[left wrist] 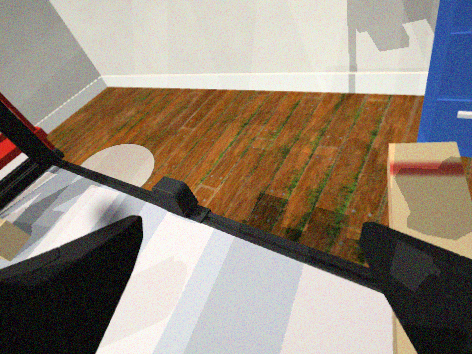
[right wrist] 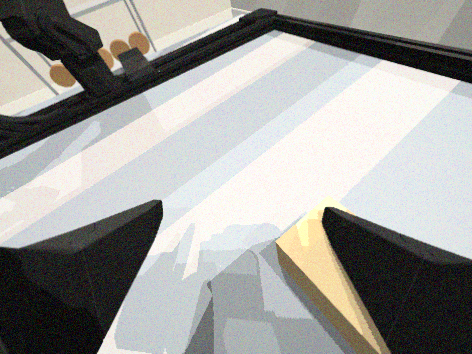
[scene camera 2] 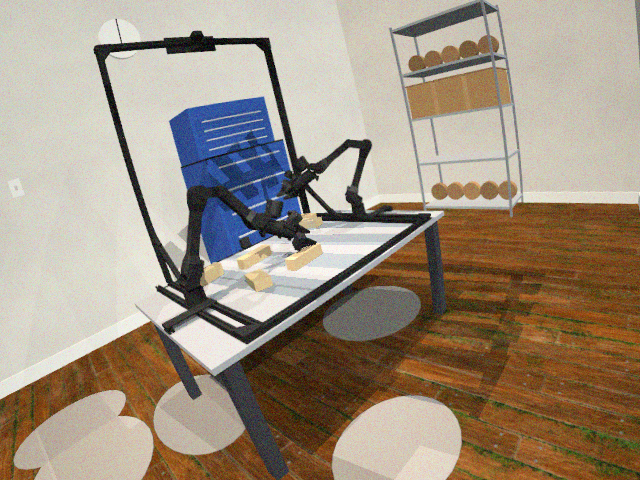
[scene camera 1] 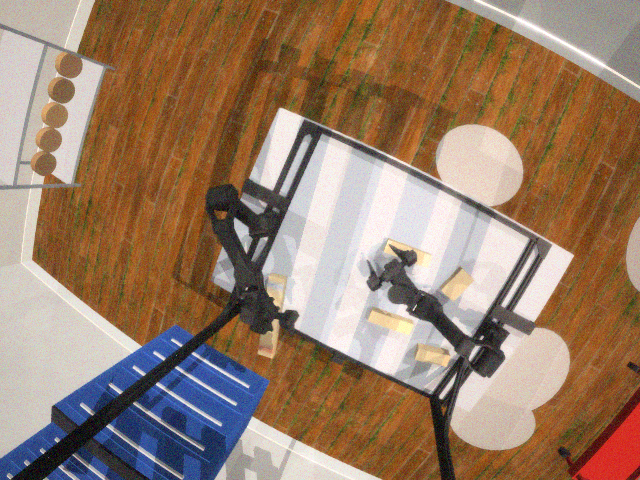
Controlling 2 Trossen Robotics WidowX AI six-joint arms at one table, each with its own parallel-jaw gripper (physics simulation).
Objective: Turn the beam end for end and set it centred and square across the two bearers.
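Pixels of known places: left gripper, between the fingertips: [left wrist: 253, 229] [scene camera 2: 280, 198] [scene camera 1: 282, 332]; right gripper, between the fingertips: [right wrist: 244, 210] [scene camera 2: 313, 237] [scene camera 1: 378, 252]; left arm's base, origin of its link: [right wrist: 104, 88] [scene camera 2: 359, 215] [scene camera 1: 271, 219]; right arm's base, origin of its link: [scene camera 2: 196, 301] [scene camera 1: 490, 329].
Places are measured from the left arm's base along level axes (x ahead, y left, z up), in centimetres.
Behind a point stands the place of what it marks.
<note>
The long pale beam [scene camera 1: 267, 341] {x 18.0, y -45.3, z 1.9 cm} [left wrist: 425, 200] {x 18.0, y -44.6, z 1.9 cm} has a red band near one end and passes under the left gripper in scene camera 1, across the rail's line; what supports it is hidden. My left gripper [scene camera 2: 284, 187] {x 23.5, y -29.1, z 17.1 cm} [left wrist: 253, 229] {x 23.5, y -29.1, z 17.1 cm} is open and empty, with the beam beyond one finger. Two bearers lie roughly parallel: the upper one [scene camera 1: 419, 255] {x 52.9, y 12.8, z 2.5 cm} [scene camera 2: 303, 257] {x 51.8, y 14.0, z 1.2 cm} [right wrist: 312, 250] {x 42.9, y 9.6, z 2.5 cm} and the lower one [scene camera 1: 391, 320] {x 55.6, y -12.8, z 2.5 cm} [scene camera 2: 253, 257] {x 58.0, y -11.3, z 1.1 cm}. My right gripper [scene camera 1: 380, 253] {x 39.6, y 7.7, z 4.1 cm} [scene camera 2: 311, 237] {x 39.6, y 7.7, z 4.1 cm} [right wrist: 244, 210] {x 39.6, y 7.7, z 4.1 cm} is open and empty, low at the upper bearer, one finger over it.
Two shorter wooden blocks lie nearer the right arm's base: one angled [scene camera 1: 456, 284] {x 69.8, y 9.6, z 1.9 cm} [scene camera 2: 258, 280] {x 73.0, y 14.1, z 1.8 cm}, one near the rail [scene camera 1: 433, 354] {x 76.1, y -17.4, z 3.1 cm} [scene camera 2: 212, 273] {x 75.7, y -16.6, z 0.9 cm}. Another wooden piece [scene camera 2: 311, 221] {x 14.5, y -20.2, z 1.6 cm} is near the left arm's base. A black frame borders the table; a blue cabinet [scene camera 1: 206, 372] [scene camera 2: 232, 124] stands beyond.
</note>
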